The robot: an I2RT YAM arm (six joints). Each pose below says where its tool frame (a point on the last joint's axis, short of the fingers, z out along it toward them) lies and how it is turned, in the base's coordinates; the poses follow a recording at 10 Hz.
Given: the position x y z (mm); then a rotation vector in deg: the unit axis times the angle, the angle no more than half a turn.
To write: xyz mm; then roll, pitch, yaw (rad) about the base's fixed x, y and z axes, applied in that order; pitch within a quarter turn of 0, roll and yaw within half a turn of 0. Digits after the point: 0 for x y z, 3 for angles.
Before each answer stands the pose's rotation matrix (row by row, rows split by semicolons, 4 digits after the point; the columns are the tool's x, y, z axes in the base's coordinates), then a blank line. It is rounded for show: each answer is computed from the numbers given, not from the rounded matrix.
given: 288, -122, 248, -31.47, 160.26, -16.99
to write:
-0.8902 -0.3389 0.3046; -0.3952 0.9069 -0.1460; -0.2268 -0.2503 -0.9412

288, -122, 248, -2.882, 0.229, -2.724
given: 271, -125, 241, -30.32, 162.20, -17.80
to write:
-0.9044 -0.3257 0.2756; -0.3778 0.9116 -0.1622; -0.1984 -0.2508 -0.9475

271, -125, 241, -2.883, 0.200, -2.746
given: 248, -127, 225, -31.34, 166.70, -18.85
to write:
-0.9198 -0.3384 0.1987; -0.3743 0.9088 -0.1846; -0.1181 -0.2441 -0.9625

248, -127, 225, -2.893, 0.118, -2.755
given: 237, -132, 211, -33.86, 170.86, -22.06
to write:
-0.9227 -0.3651 0.1235; -0.3845 0.8942 -0.2293; -0.0267 -0.2591 -0.9655

237, -132, 211, -2.879, 0.027, -2.747
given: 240, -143, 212, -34.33, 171.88, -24.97
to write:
-0.9235 -0.3690 0.1047; -0.3835 0.8851 -0.2637; 0.0046 -0.2837 -0.9589

240, -143, 212, -2.854, -0.005, -2.748
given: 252, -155, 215, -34.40, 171.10, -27.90
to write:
-0.9227 -0.3676 0.1165; -0.3855 0.8745 -0.2943; 0.0063 -0.3165 -0.9486

252, -155, 215, -2.820, -0.006, -2.746
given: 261, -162, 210, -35.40, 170.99, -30.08
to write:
-0.9190 -0.3770 0.1151; -0.3937 0.8626 -0.3177; 0.0204 -0.3373 -0.9412

261, -162, 210, -2.798, -0.020, -2.737
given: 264, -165, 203, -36.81, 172.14, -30.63
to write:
-0.9149 -0.3929 0.0929; -0.4009 0.8564 -0.3255; 0.0484 -0.3350 -0.9410

264, -165, 203, -2.800, -0.048, -2.729
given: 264, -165, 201, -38.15, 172.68, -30.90
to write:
-0.9096 -0.4074 0.0812; -0.4102 0.8504 -0.3293; 0.0652 -0.3329 -0.9407

264, -165, 201, -2.801, -0.065, -2.718
